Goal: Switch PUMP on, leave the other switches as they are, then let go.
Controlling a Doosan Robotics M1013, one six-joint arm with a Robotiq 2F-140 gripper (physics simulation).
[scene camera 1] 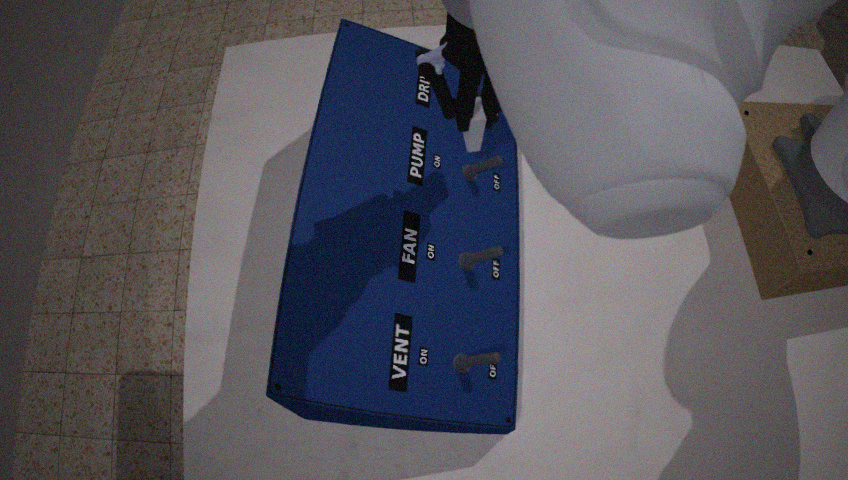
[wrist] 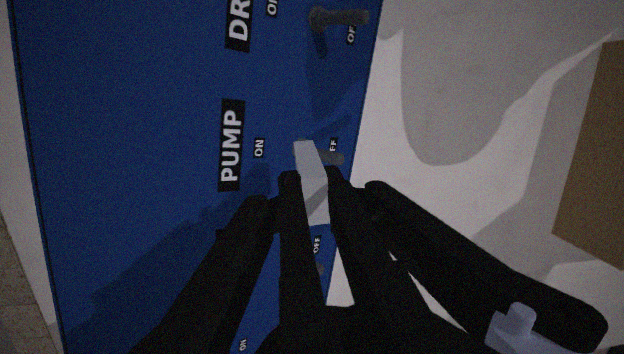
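Seen in the pictures: gripper, fingertip midpoint: (scene camera 1: 471, 140) (wrist: 304, 158); arm's base at its link origin: (scene camera 1: 830, 187).
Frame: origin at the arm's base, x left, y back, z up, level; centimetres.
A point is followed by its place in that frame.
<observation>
The blue switch panel (scene camera 1: 351, 118) @[x -5.3, y -73.4, z 5.5 cm] (wrist: 125, 100) @[x -6.2, y -72.2, z 4.9 cm] lies on the white table. The PUMP switch (scene camera 1: 487, 165) @[x -1.2, y -57.2, z 1.1 cm] (wrist: 333, 157) @[x -1.8, y -56.5, z 1.9 cm] has its lever toward OFF. The FAN switch (scene camera 1: 483, 257) @[x 10.7, y -58.6, z 0.8 cm] and the VENT switch (scene camera 1: 480, 359) @[x 22.4, y -59.6, z 1.1 cm] also point to OFF. The DRIVE switch (wrist: 342, 17) @[x -13.4, y -56.4, z 1.1 cm] points to OFF in the wrist view; the gripper and arm hide it in the scene view. My gripper (scene camera 1: 473, 148) @[x -2.3, y -59.4, z 4.7 cm] (wrist: 304, 158) @[x -2.3, y -59.4, z 4.7 cm] is shut and empty. Its pale fingertips are right beside the PUMP lever, on the DRIVE side, and cover part of it in the wrist view. I cannot tell whether they touch it.
The large pale arm covers the upper right of the scene view, beside the panel. A brown wooden block (scene camera 1: 752, 237) @[x 4.6, y -13.3, z -8.2 cm] (wrist: 595, 200) @[x 5.7, y -13.2, z -5.7 cm] stands at the right. The white table (scene camera 1: 595, 333) @[x 17.1, y -42.4, z -10.8 cm] surrounds the panel, and the tiled floor (scene camera 1: 113, 267) shows at the left.
</observation>
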